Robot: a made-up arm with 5 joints.
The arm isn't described. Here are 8 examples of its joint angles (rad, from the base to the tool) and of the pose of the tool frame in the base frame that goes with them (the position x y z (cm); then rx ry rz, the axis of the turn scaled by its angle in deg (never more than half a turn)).
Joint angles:
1: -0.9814 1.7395 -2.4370 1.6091 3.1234
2: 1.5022 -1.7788 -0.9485 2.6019 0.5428
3: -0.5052 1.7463 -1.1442 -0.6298 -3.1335
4: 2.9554 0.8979 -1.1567 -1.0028 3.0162
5: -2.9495 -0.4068 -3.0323 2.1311 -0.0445
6: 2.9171 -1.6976 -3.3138 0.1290 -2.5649
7: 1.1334 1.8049 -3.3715 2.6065 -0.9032
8: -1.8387 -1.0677 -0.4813 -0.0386 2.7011
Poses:
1: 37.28 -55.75 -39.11 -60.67 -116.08 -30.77
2: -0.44 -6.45 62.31 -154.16 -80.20 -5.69
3: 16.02 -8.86 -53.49 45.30 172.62 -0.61
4: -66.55 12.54 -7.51 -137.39 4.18 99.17
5: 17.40 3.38 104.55 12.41 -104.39 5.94
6: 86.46 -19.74 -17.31 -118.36 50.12 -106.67
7: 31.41 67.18 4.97 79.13 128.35 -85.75
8: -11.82 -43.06 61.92 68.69 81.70 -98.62
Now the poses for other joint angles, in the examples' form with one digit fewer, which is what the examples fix.
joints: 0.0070 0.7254 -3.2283 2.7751 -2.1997
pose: 52.2 0.4 73.5 -74.7 -148.0 10.4
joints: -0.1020 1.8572 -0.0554 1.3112 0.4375
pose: -39.7 4.1 21.8 2.2 -0.6 -160.8
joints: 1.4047 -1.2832 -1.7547 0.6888 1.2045
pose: -5.0 -30.1 106.5 -45.7 -4.6 -28.9
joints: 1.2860 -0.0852 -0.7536 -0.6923 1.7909
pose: 18.3 62.4 34.0 -89.4 23.1 -2.9
